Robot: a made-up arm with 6 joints.
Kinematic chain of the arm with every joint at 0, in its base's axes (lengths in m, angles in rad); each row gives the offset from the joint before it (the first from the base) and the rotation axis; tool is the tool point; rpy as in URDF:
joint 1: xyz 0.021 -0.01 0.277 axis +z
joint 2: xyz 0 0.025 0.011 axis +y
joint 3: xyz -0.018 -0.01 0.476 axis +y
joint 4: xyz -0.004 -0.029 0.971 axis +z
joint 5: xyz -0.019 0 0.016 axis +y
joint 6: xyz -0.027 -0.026 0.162 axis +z
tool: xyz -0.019 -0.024 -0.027 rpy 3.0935 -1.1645 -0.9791
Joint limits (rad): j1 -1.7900..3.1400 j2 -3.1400..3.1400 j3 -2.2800..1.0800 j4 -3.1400..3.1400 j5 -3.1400..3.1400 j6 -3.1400..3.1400
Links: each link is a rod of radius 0.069 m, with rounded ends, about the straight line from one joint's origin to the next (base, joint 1, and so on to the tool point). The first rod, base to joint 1, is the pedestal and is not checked.
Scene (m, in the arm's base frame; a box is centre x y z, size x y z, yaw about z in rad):
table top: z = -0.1
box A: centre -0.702 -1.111 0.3 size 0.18 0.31 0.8 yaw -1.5
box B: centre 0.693 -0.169 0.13 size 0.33 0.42 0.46 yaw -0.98
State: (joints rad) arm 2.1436 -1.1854 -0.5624 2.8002 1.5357 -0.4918
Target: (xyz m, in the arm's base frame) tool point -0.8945 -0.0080 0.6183
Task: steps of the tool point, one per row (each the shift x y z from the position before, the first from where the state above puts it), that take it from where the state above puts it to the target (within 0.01 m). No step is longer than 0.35 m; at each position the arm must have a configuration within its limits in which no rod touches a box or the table.
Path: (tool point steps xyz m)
1: -0.3020 -0.0718 0.0800
2: -0.2993 0.0182 0.0678
3: -0.2684 0.0987 0.0508
4: -0.2153 0.1605 0.0309
5: -0.1498 0.1978 0.0085
6: -0.1959 0.1682 0.0477
7: -0.1411 0.2119 0.0513
8: -0.0765 0.2371 0.0548
9: -0.0085 0.2417 0.0577

